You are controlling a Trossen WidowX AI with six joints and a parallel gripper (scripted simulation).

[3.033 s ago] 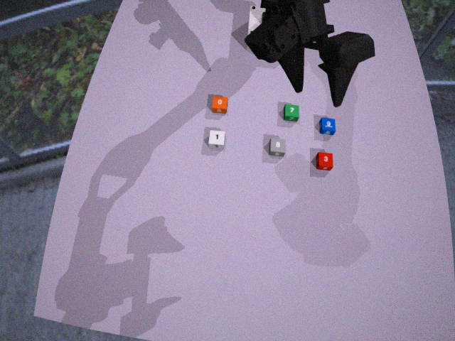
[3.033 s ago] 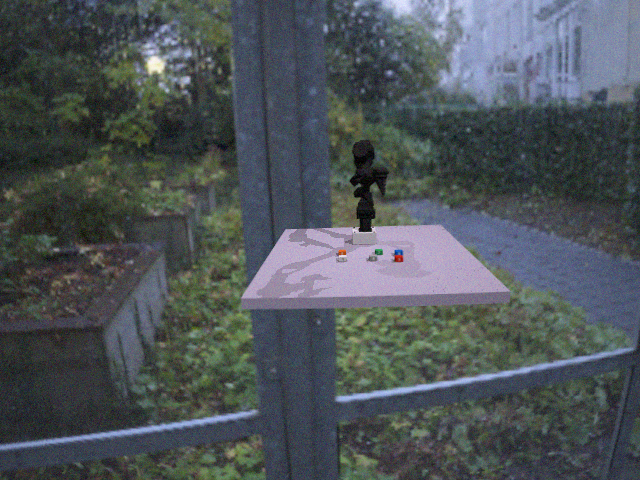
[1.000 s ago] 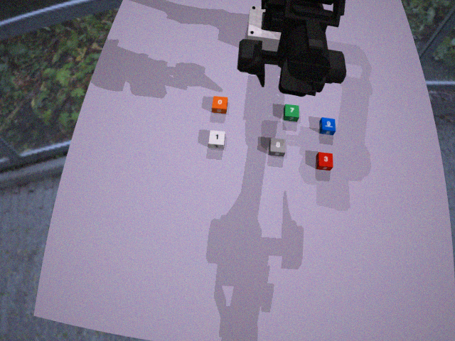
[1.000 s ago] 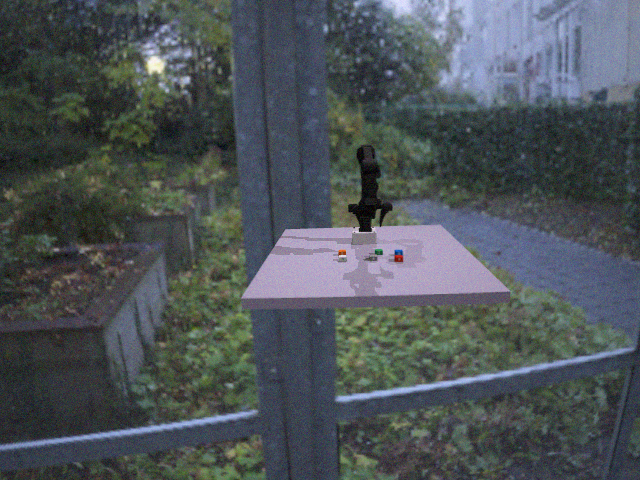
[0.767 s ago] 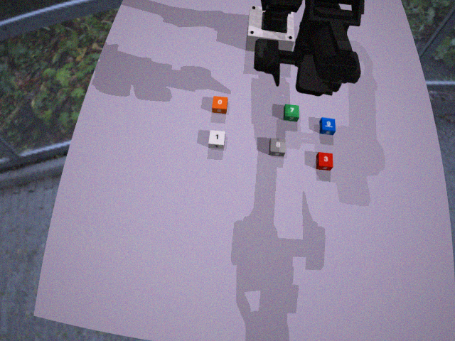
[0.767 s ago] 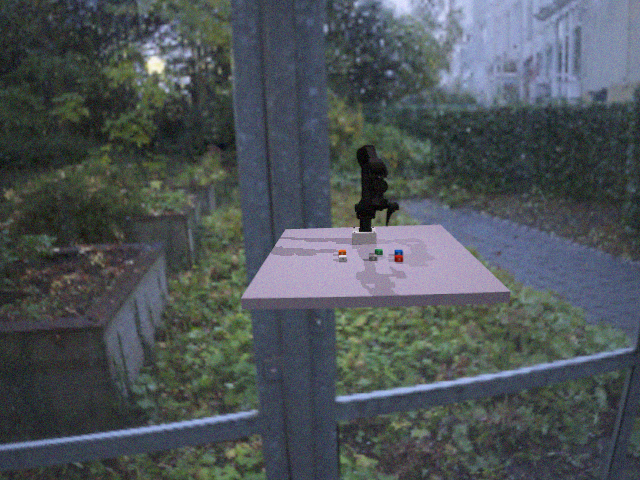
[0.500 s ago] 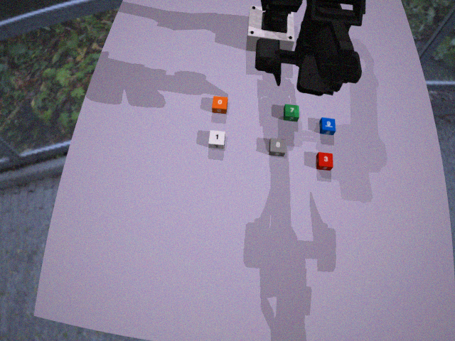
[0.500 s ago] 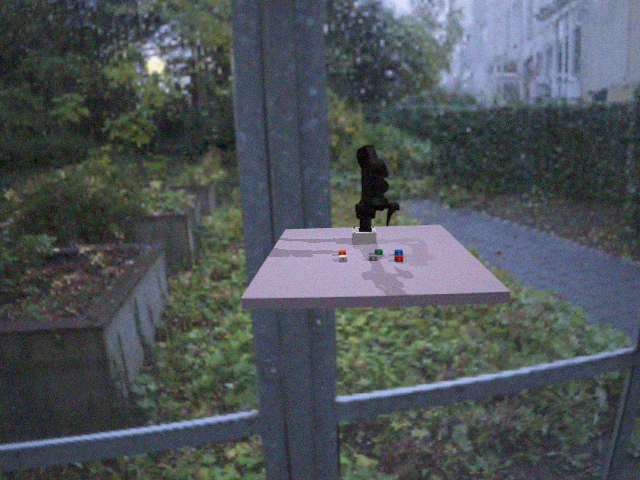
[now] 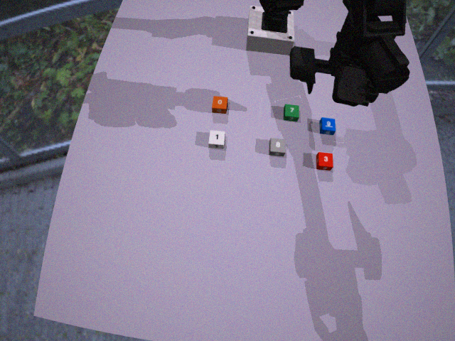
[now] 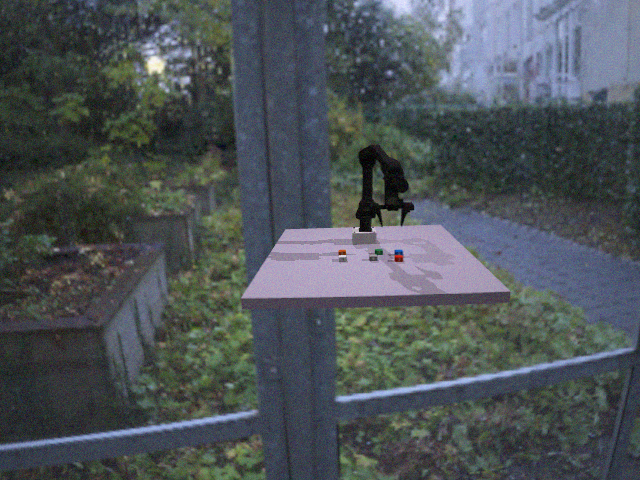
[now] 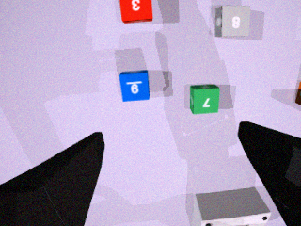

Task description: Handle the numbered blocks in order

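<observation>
The orange block is 20 mm behind my gripper tip, 220 mm to the right of it and 120 mm below it. From my gripper tip the other things lie so: green block 20 mm behind, 60 mm to the right, 120 mm below; blue block 30 mm to the left, 120 mm below; red block 90 mm ahead, 20 mm to the left, 120 mm below.
</observation>
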